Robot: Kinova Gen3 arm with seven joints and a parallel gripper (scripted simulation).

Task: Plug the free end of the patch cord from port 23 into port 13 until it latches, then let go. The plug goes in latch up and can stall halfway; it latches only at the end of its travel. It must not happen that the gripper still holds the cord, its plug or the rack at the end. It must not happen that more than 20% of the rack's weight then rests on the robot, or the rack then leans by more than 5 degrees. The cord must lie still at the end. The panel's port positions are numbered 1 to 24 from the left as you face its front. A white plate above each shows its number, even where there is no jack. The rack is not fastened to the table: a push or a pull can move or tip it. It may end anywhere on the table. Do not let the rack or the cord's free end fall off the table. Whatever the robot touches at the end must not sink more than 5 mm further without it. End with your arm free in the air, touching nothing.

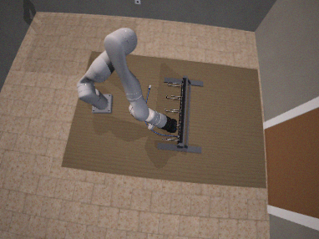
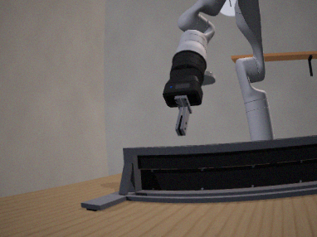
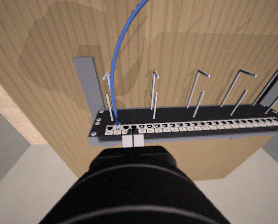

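The free-end plug lies 180 mm behind my hand, 330 mm to the left of it and 130 mm below it.
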